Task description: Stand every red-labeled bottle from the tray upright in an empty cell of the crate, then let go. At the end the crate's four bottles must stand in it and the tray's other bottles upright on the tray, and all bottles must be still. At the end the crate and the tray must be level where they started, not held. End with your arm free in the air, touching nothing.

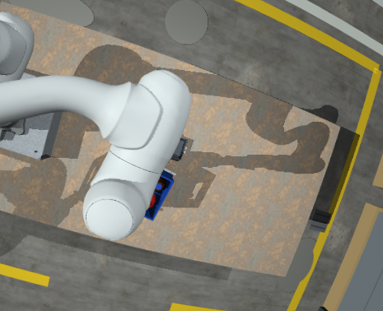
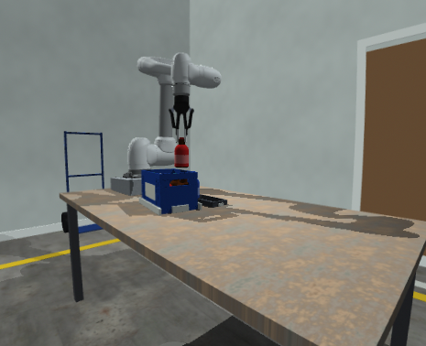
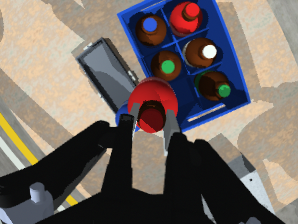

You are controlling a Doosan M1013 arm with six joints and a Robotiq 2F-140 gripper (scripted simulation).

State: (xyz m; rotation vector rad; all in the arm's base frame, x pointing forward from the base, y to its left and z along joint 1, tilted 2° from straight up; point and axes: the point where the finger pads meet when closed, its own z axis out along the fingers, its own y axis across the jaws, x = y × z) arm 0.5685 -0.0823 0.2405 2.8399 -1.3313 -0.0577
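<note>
The red-labeled bottle is 90 mm below my hand. From my hand the other things lie so: red bottle (260 mm below, 170 mm to the right, 80 mm ahead); blue-capped bottle (270 mm below, 100 mm to the left, 20 mm behind); blue crate (270 mm below, 100 mm to the right, 10 mm ahead).
</note>
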